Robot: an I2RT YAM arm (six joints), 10 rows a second.
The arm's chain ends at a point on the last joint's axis. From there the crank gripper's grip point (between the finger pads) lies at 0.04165 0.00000 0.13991 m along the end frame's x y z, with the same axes.
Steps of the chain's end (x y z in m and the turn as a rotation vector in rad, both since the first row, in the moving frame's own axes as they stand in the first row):
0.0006, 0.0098, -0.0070, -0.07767, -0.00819, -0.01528
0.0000, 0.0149, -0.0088, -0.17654, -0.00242, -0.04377
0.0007, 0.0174, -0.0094, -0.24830, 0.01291, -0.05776
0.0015, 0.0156, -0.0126, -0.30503, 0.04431, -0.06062
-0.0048, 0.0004, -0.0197, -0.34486, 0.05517, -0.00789
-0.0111, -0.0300, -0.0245, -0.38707, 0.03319, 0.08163
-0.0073, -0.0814, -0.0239, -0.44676, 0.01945, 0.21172
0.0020, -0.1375, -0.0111, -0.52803, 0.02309, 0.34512
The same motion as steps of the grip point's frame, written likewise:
-0.0005, 0.0200, -0.0071, -0.07767, -0.00819, -0.01528
0.0002, 0.0377, -0.0107, -0.17654, -0.00242, -0.04377
0.0034, 0.0493, -0.0139, -0.24830, 0.01291, -0.05776
0.0088, 0.0546, -0.0206, -0.30503, 0.04431, -0.06062
0.0029, 0.0469, -0.0303, -0.34486, 0.05517, -0.00789
-0.0089, 0.0260, -0.0369, -0.38707, 0.03319, 0.08163
-0.0121, -0.0128, -0.0403, -0.44676, 0.01945, 0.21172
-0.0097, -0.0547, -0.0346, -0.52803, 0.02309, 0.34512

